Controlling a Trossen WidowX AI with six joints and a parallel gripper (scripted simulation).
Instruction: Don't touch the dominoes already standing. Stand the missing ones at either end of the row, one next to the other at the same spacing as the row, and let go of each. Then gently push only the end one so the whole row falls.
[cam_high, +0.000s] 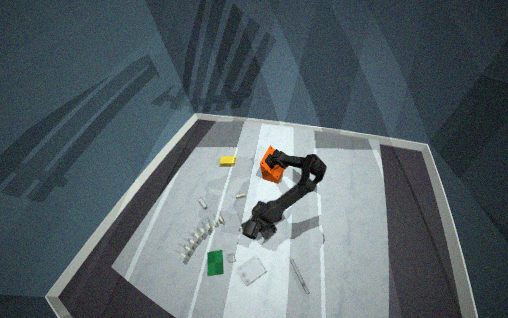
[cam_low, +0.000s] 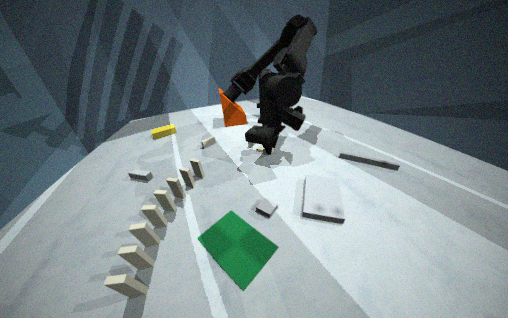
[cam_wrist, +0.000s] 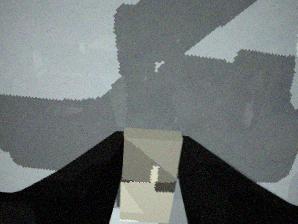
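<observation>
My gripper tip is now 240 mm to the right of the thin bar, 120 mm short of it and 10 mm below it. From my gripper tip the other things lie so: green flat patch: 260 mm ahead, 120 mm to the right; then grey cube: 200 mm ahead, 50 mm to the right; then grey slab: 200 mm ahead, 60 mm to the left, 10 mm above.
</observation>
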